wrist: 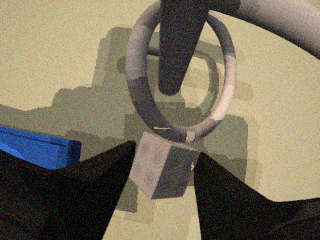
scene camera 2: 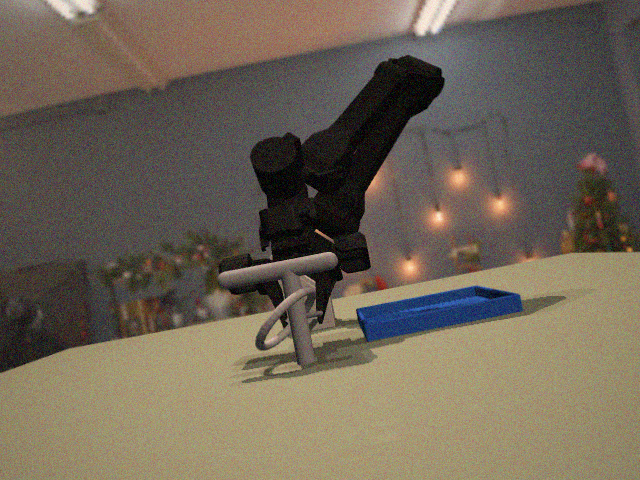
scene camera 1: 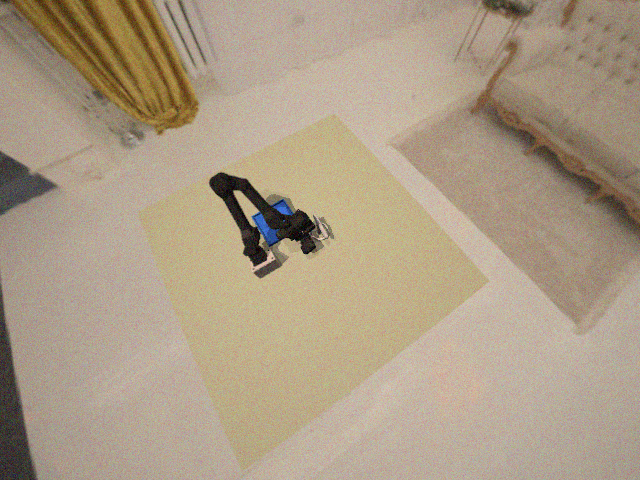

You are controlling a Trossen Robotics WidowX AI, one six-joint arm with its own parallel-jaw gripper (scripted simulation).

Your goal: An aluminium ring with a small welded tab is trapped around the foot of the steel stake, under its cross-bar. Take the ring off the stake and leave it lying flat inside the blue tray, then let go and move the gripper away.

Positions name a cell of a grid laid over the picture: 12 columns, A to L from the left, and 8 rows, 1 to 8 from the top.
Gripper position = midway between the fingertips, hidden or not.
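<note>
Scene camera 2 shows the gripper (scene camera 2: F6), while the wrist view has the gripper (wrist: G6) in its frame too.
</note>
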